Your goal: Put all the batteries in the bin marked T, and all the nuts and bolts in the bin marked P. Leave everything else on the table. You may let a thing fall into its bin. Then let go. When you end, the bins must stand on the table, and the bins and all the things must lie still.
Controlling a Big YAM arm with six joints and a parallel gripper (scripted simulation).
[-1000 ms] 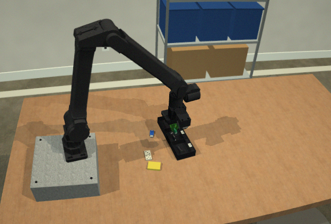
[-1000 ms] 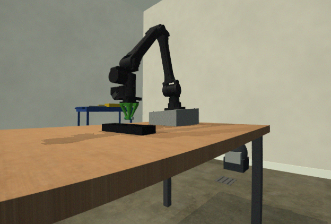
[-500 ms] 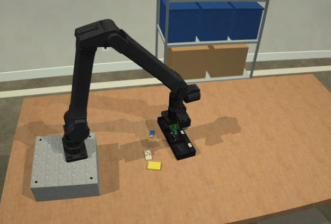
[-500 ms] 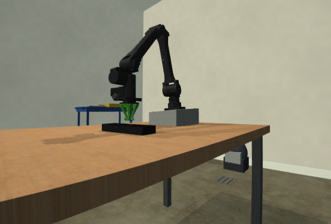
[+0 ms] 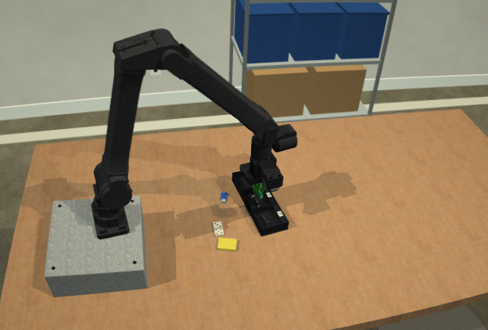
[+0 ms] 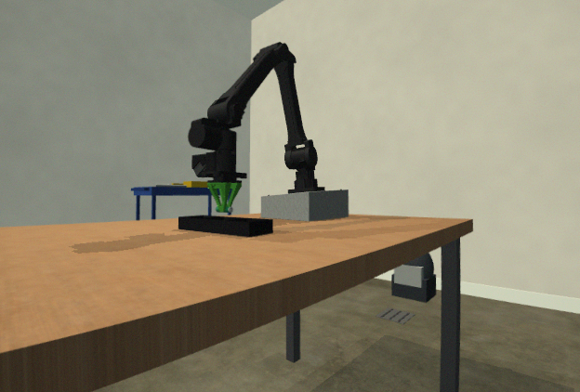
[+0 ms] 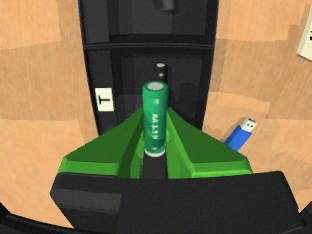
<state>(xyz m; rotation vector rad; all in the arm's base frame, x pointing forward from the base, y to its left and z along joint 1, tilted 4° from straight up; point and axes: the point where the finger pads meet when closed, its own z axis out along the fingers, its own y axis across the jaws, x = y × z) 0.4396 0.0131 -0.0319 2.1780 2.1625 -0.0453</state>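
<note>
Right now the black tray is 40 mm below my hand. From my hand the other things lie so: dark bolt (10 mm behind, 90 mm to the right, 40 mm below); then black battery (40 mm below); then green battery (right at my hand).
</note>
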